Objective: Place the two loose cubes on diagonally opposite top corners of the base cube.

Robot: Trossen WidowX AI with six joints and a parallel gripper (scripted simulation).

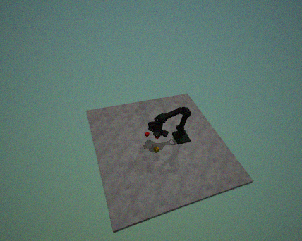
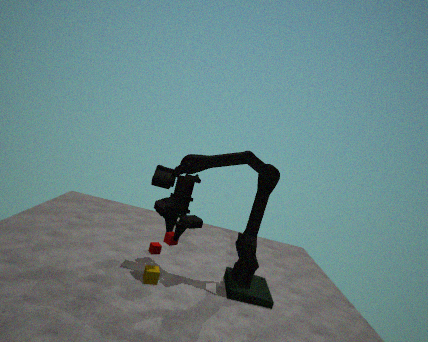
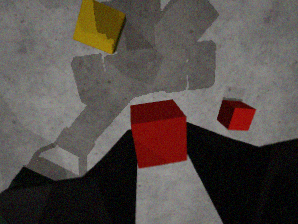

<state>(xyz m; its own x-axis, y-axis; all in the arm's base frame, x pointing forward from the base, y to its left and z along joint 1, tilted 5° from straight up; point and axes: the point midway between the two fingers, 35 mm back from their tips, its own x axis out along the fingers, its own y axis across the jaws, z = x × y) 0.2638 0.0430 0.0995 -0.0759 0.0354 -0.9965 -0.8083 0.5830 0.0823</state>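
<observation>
Right now the yellow base cube is 9 cm to the left of my gripper tip, 9 cm below it and 2 cm ahead of it.
</observation>
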